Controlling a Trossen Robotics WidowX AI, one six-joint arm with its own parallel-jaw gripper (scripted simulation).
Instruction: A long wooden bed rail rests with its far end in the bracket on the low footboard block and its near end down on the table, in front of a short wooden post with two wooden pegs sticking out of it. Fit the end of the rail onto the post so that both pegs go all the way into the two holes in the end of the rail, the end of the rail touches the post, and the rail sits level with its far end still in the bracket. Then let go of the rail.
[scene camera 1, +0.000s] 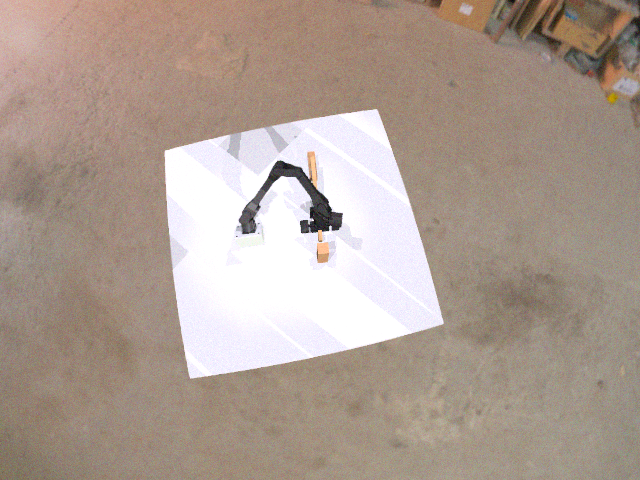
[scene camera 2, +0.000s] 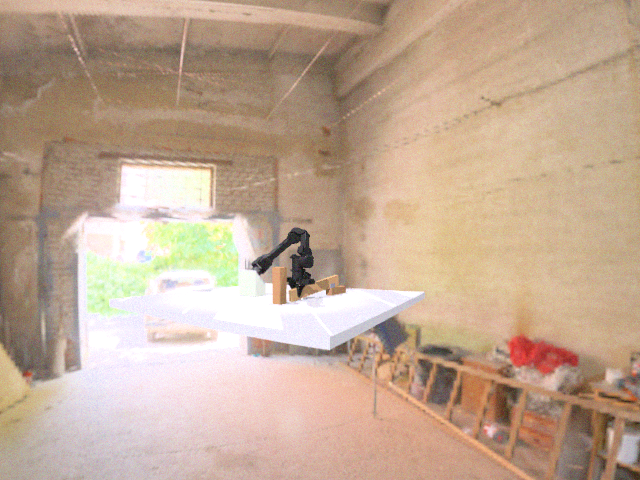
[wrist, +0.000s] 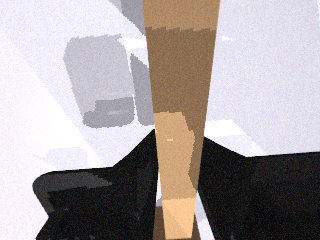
Note:
In view: my gripper (wrist: 169, 132), a wooden bed rail (wrist: 180, 48) and a wooden post (scene camera 2: 279, 274).

